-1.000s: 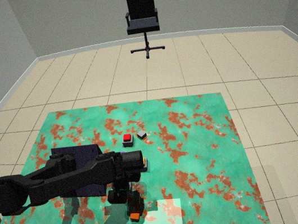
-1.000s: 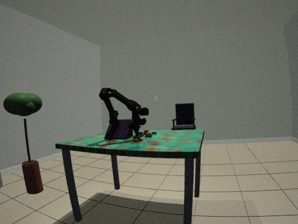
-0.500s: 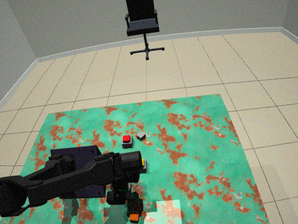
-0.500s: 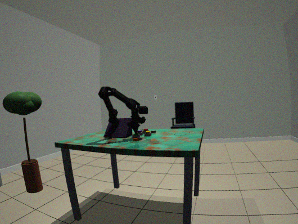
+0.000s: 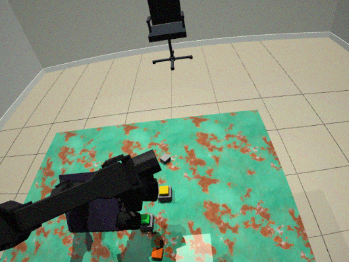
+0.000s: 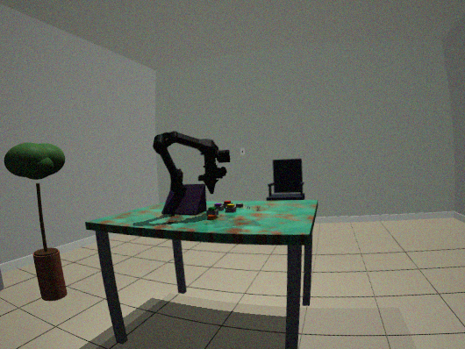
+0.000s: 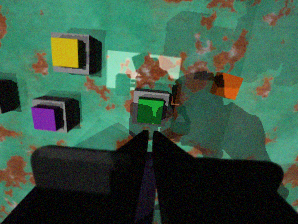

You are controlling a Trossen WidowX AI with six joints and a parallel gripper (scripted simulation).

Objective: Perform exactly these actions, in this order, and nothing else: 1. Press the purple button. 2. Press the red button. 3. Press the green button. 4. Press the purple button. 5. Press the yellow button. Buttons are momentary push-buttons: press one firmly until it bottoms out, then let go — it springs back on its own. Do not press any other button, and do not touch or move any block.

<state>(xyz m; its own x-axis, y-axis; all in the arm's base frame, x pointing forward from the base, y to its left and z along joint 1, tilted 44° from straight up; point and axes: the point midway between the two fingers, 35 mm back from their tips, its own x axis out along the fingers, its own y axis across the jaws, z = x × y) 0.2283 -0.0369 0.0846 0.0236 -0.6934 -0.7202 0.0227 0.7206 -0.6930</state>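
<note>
My gripper tip is 140 mm to the right of the purple button, 80 mm above it and 20 mm past it. The rest, counted from my gripper tip: yellow button: 110 mm to the left, 80 mm below, 60 mm ahead; then green button: 80 mm below; then orange block: 110 mm to the right, 100 mm below, 40 mm ahead.
</note>
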